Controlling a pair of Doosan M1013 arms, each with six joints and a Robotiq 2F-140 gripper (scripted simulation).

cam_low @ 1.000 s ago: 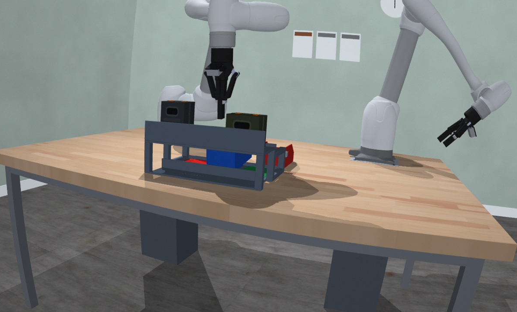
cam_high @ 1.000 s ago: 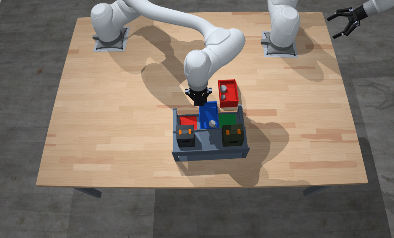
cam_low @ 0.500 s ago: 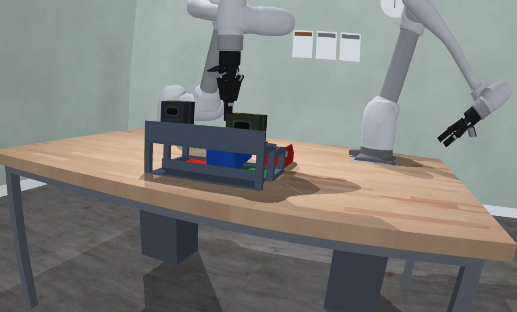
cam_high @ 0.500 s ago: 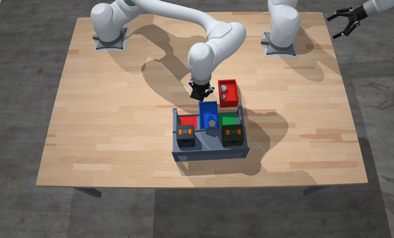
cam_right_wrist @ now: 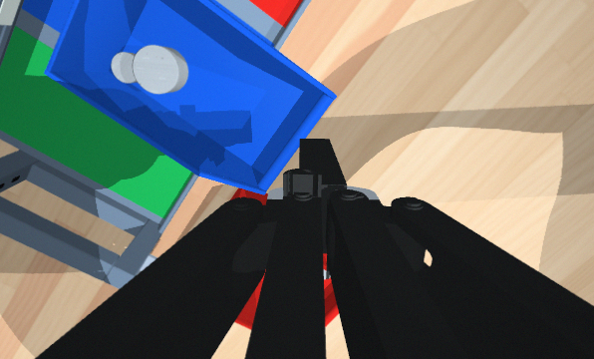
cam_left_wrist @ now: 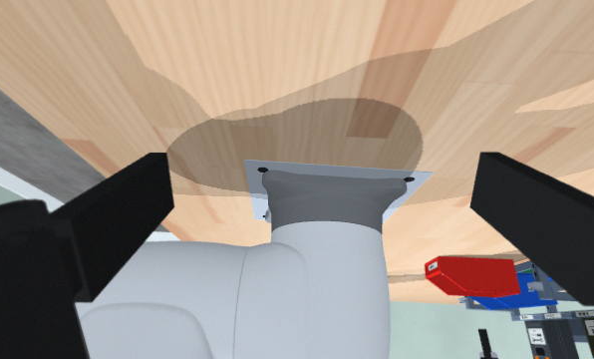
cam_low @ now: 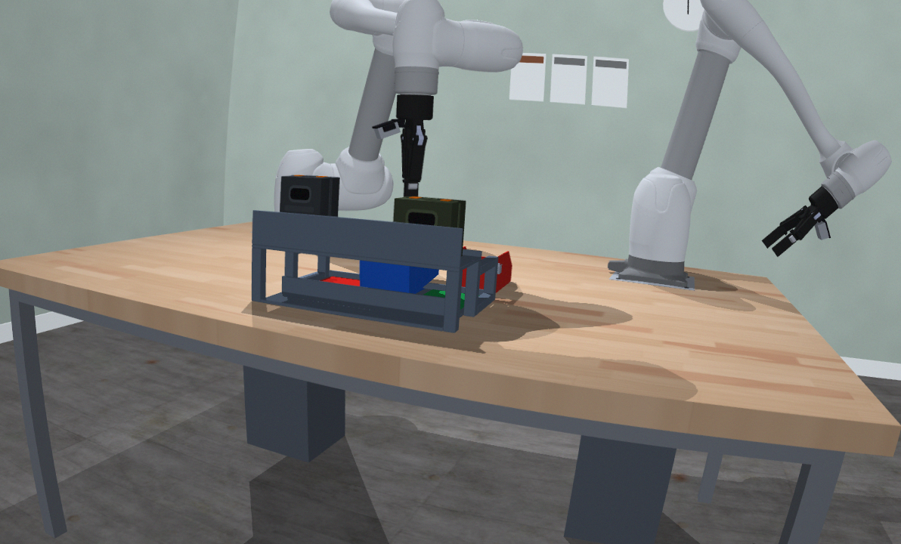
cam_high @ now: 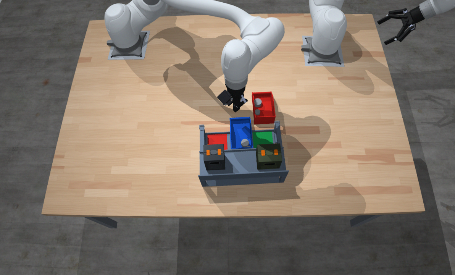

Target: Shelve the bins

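Right now my right hand is 130 mm above the blue bin, 80 mm short of it and 20 mm to the right of it. Round my right hand: grey shelf 170 mm ahead, 110 mm below, 30 mm to the left; red bin 140 mm below, 130 mm to the left, 90 mm behind.
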